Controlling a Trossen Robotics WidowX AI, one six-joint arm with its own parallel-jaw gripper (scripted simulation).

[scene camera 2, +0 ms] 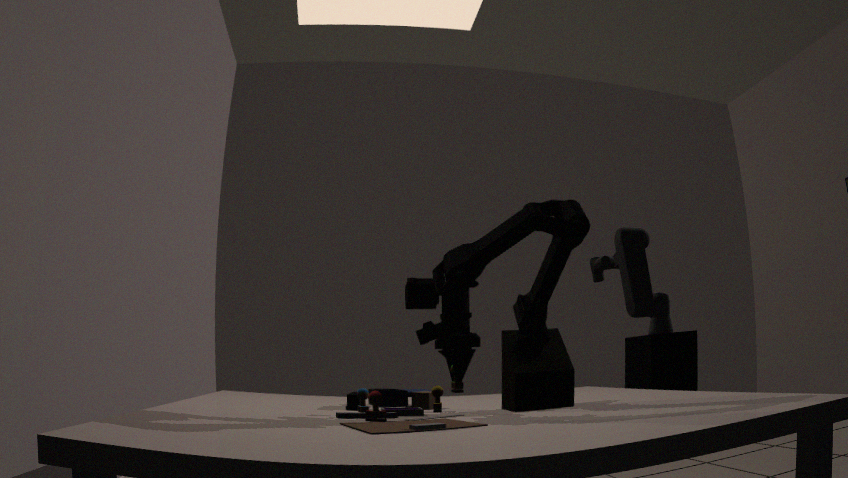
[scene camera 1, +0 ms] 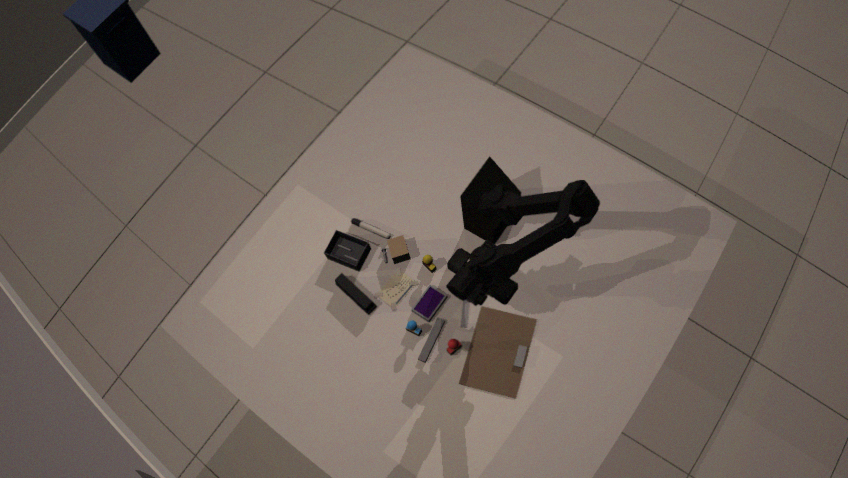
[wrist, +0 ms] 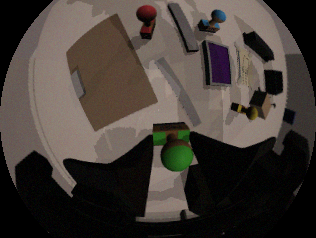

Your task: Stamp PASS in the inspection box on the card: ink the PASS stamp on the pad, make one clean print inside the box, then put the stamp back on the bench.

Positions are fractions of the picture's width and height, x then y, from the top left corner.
Labels:
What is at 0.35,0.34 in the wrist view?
A brown card.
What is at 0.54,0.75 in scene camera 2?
My gripper.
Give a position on a brown card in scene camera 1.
0.58,0.76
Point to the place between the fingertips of my gripper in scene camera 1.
At 0.57,0.60

